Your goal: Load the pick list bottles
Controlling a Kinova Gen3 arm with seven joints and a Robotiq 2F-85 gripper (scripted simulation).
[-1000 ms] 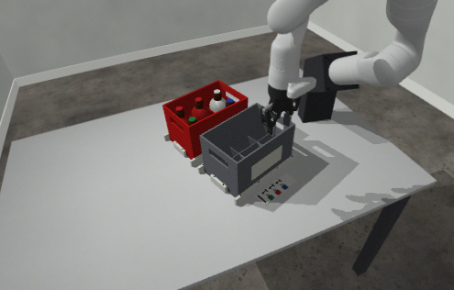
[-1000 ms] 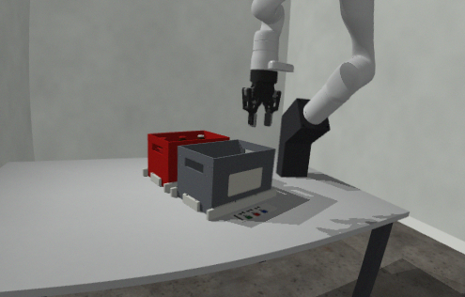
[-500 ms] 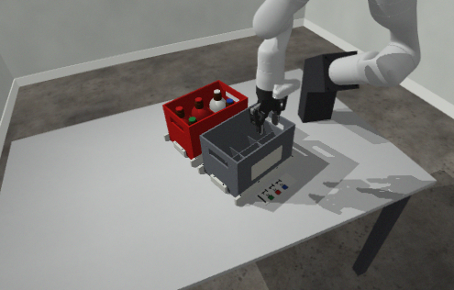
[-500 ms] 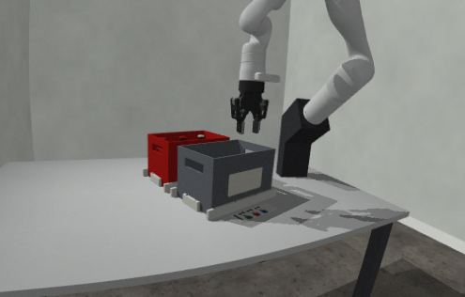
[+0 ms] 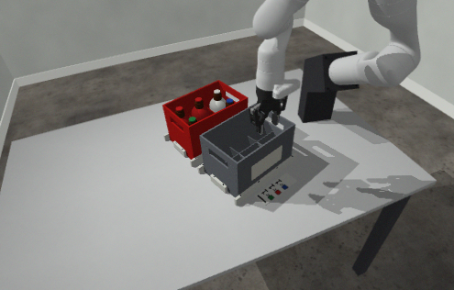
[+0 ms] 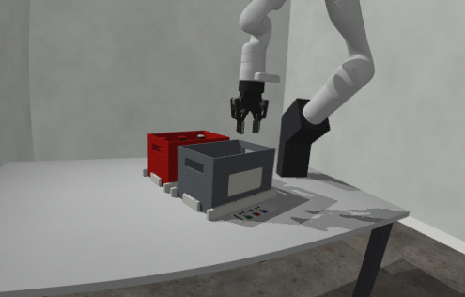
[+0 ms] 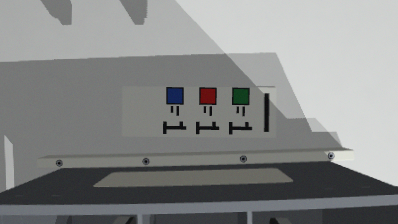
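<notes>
My gripper is now 240 mm to the left of the green-label bottle, 180 mm short of it and 160 mm above it. The rest, counted from my hand: grey crate: 170 mm below, 90 mm to the right, 30 mm ahead; then blue-label bottle: 290 mm to the right, 160 mm below, 10 mm ahead; then pick list: 250 mm below, 50 mm to the left, 20 mm behind.
</notes>
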